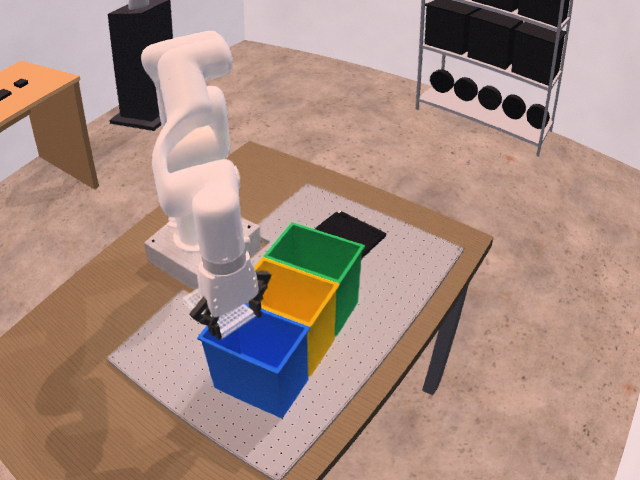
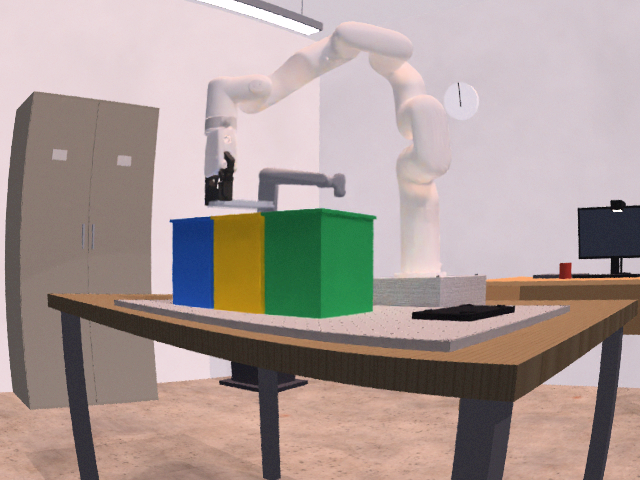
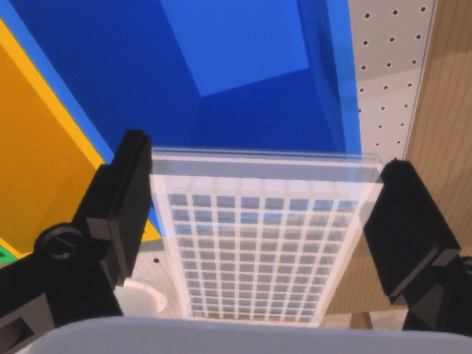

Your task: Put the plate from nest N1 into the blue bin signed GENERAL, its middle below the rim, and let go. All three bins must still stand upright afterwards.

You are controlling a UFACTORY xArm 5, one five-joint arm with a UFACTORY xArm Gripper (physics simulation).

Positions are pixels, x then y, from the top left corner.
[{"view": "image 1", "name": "gripper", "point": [236, 324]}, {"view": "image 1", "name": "gridded plate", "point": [233, 320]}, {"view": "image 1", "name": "blue bin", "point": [264, 363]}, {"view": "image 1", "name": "yellow bin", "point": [308, 299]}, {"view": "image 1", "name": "green bin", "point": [333, 258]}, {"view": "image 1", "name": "black nest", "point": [350, 228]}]
